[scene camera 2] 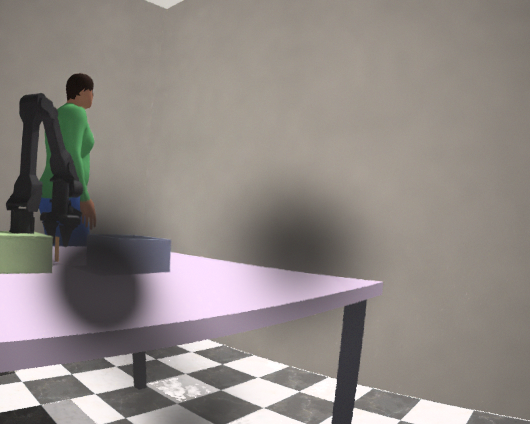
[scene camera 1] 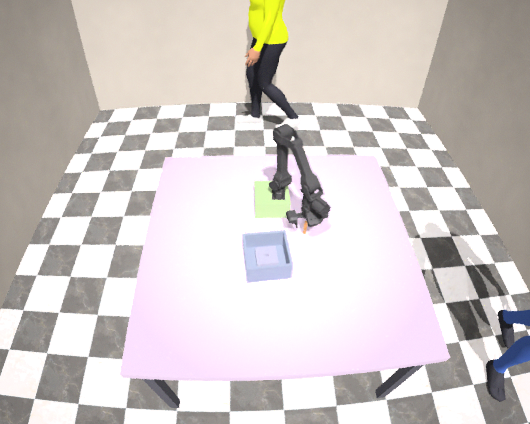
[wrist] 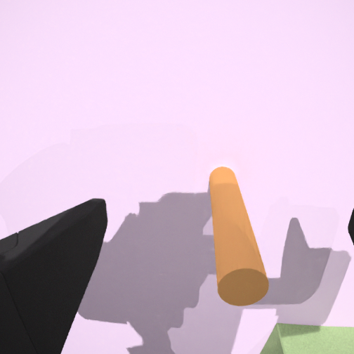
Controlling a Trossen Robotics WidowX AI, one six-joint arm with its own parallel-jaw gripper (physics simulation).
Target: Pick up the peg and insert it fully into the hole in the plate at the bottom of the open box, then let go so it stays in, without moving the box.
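Places are measured from the arm's base along level axes (x ahead, y right, z down), in millimetres.
Where they show: gripper, fingertip midpoint: (scene camera 2: 58, 245) (scene camera 1: 306, 226); arm's base, origin of the base link: (scene camera 2: 21, 232) (scene camera 1: 278, 195).
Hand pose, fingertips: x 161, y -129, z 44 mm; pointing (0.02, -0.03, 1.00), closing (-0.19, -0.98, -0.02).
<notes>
Things, the pixels of their top centre, and the offset from my fingertips. "spot": a spot on its surface instead. Level surfaces: height alone.
- orange peg, middle of its top: (scene camera 2: 57, 236) (scene camera 1: 306, 221) dx -7, dy +2, dz -28 mm
- open blue-grey box, middle of its top: (scene camera 2: 128, 236) (scene camera 1: 266, 249) dx +170, dy +183, dz -46 mm
- pale plate, middle of its top: (scene camera 1: 266, 254) dx +170, dy +183, dz -8 mm
- small hole, surface spot: (scene camera 1: 267, 255) spot: dx +164, dy +179, dz +8 mm
- pink table, its level: dz +52 mm
An orange peg (scene camera 1: 305, 227) (scene camera 2: 57, 250) (wrist: 235, 230) stands upright on the table. My gripper (scene camera 1: 301, 224) (scene camera 2: 62, 242) (wrist: 233, 215) is open above the table, its fingertips around the level of the peg's upper part. In the wrist view the peg shows between the two fingers, with space on both sides. The open blue-grey box (scene camera 1: 267, 272) (scene camera 2: 145, 255) stands to the front left of the peg in scene camera 1. The pale plate (scene camera 1: 260, 260) lies at its bottom, with a small hole (scene camera 1: 267, 255) near the middle. The plate is hidden by the box wall in scene camera 2.
A green block (scene camera 1: 263, 210) (scene camera 2: 25, 252) (wrist: 325, 340) stands under the arm's base, behind the box. The pink table (scene camera 1: 200, 320) (scene camera 2: 225, 295) carries everything. A person in yellow (scene camera 1: 270, 25) and a person in green (scene camera 2: 75, 135) stand beyond the table.
</notes>
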